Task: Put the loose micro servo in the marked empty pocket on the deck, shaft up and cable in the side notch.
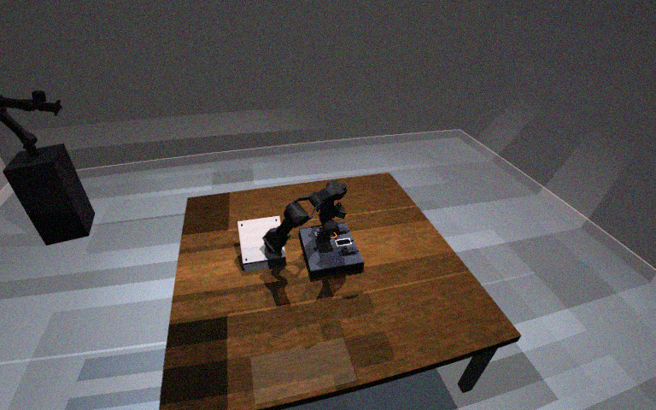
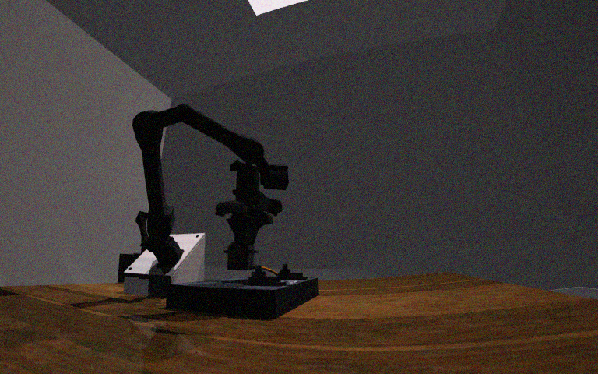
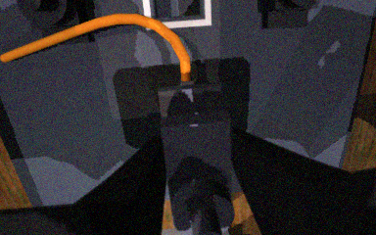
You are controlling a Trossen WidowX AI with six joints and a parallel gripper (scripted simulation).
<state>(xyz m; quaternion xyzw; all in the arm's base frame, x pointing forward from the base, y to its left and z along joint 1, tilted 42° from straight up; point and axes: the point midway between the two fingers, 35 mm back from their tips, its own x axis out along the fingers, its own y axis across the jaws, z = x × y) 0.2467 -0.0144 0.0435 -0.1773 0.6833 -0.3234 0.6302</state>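
My gripper tip is 10 cm above the dark grey robot deck and 3 cm past it.
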